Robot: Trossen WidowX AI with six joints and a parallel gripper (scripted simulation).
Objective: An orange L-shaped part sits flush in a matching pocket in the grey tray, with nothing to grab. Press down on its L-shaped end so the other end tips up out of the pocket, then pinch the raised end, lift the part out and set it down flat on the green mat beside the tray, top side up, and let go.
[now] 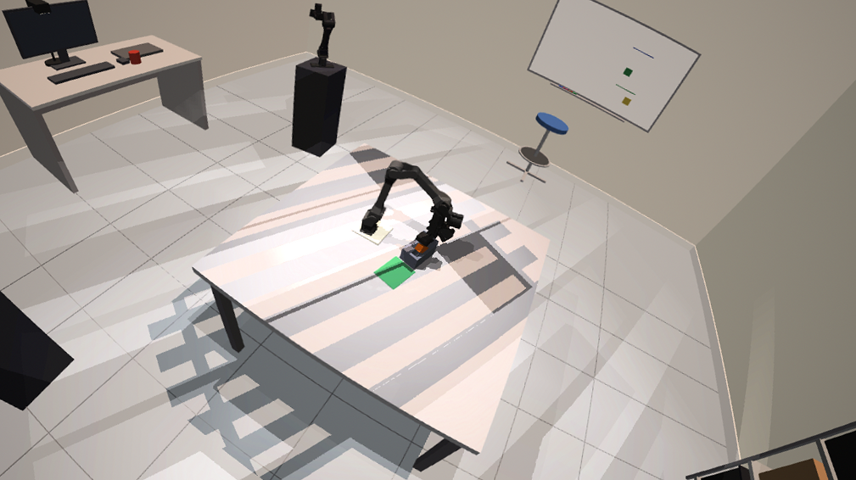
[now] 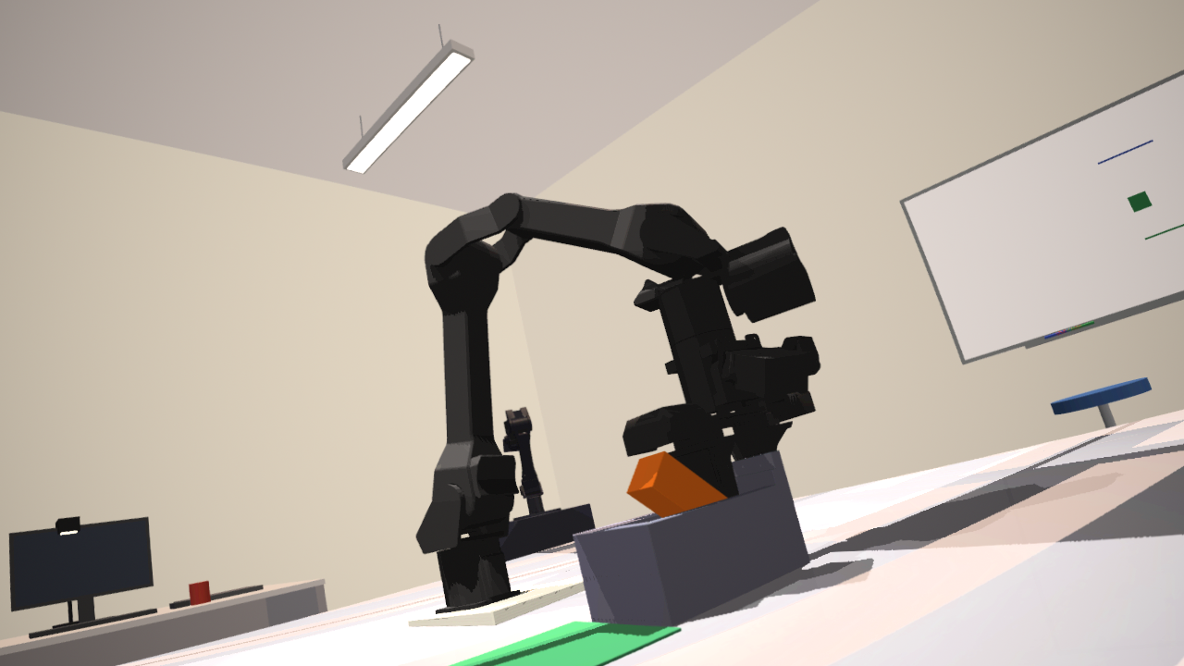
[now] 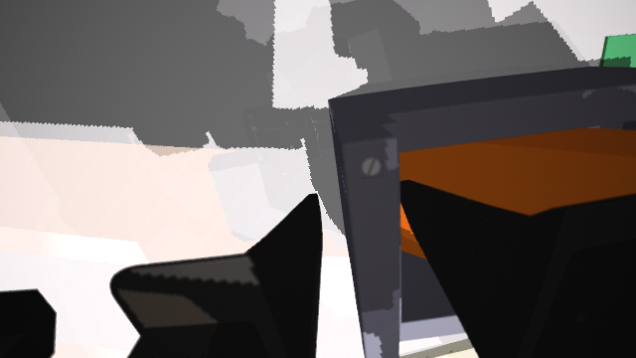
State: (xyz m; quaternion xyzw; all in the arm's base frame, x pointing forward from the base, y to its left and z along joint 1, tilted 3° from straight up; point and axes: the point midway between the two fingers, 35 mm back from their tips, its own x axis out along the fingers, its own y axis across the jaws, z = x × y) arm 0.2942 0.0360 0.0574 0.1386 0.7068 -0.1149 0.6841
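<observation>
Right now the orange L-shaped part is 5 cm to the right of my gripper tip, 3 cm behind it and 1 cm above it. From my gripper tip the other things lie so: green mat 21 cm to the right, 9 cm behind, 5 cm below.
</observation>
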